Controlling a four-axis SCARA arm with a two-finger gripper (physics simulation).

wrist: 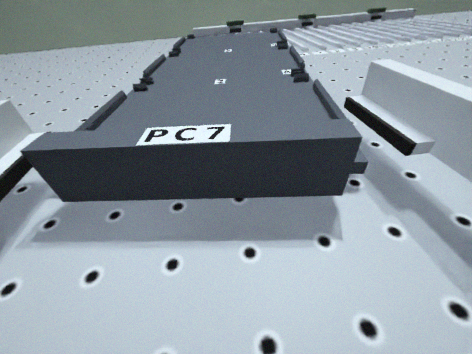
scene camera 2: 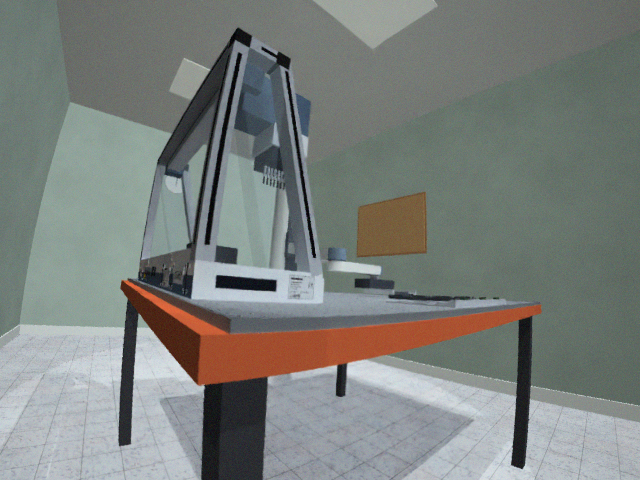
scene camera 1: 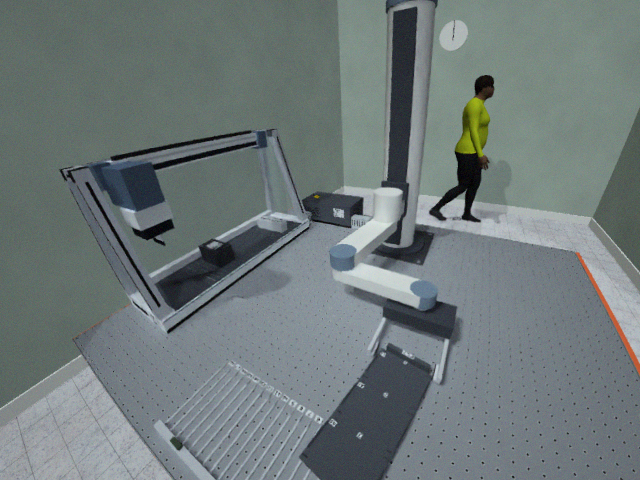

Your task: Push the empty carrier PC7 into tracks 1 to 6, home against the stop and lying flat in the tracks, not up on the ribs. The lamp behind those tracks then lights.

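Frame: origin at the arm's base, x ahead, y left, z up, level; millimetres.
Seen in the pictures: gripper, fingertip midpoint: (wrist: 202, 101) (scene camera 2: 405, 292) (scene camera 1: 401, 366); arm's base, origin of the base link: (scene camera 1: 395, 243).
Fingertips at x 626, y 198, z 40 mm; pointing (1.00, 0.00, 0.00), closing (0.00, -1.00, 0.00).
Pixels of each thing's top centre, then the offset from my fingertips to it. "pt": a spot on its surface instead.
- dark flat carrier PC7, middle of its top: (wrist: 222, 43) (scene camera 1: 375, 408) (scene camera 2: 429, 292) dx +121, dy -20, dz +3 mm
- stop rail, surface spot: (wrist: 340, 18) pt dx +376, dy -261, dz -15 mm
- lamp, middle of its top: (wrist: 234, 21) dx +382, dy -63, dz -5 mm
- hanging blue head, surface spot: (scene camera 1: 134, 186) pt dx +134, dy -663, dz +413 mm
- dark box, surface spot: (scene camera 1: 330, 206) pt dx -661, dy -561, dz +78 mm
The dark flat carrier PC7 (scene camera 1: 369, 413) (wrist: 215, 107) lies lengthwise towards the stop rail (wrist: 340, 18); its labelled end block stands above the table over a shadow. Its far part covers the mouths of the low-numbered tracks, beside bare white ribs (scene camera 1: 242, 413) (wrist: 350, 37). Whether it is flat in the tracks, and any gap at the stop, cannot be made out. My gripper (scene camera 1: 405, 365) (wrist: 202, 101) is open, one finger on each side of the end block. A gap shows on the right; contact on the left is unclear. The lamp (wrist: 235, 23) behind the carrier looks dark green, unlit.
Two more dark lamps (wrist: 307, 20) (wrist: 376, 10) stand along the rail. A gantry frame (scene camera 1: 222, 297) (scene camera 2: 258, 283) with a hanging blue head (scene camera 1: 134, 186) stands on the left of the table. A dark box (scene camera 1: 330, 206) stands by the arm's column (scene camera 1: 422, 103). A person (scene camera 1: 473, 126) is behind the table.
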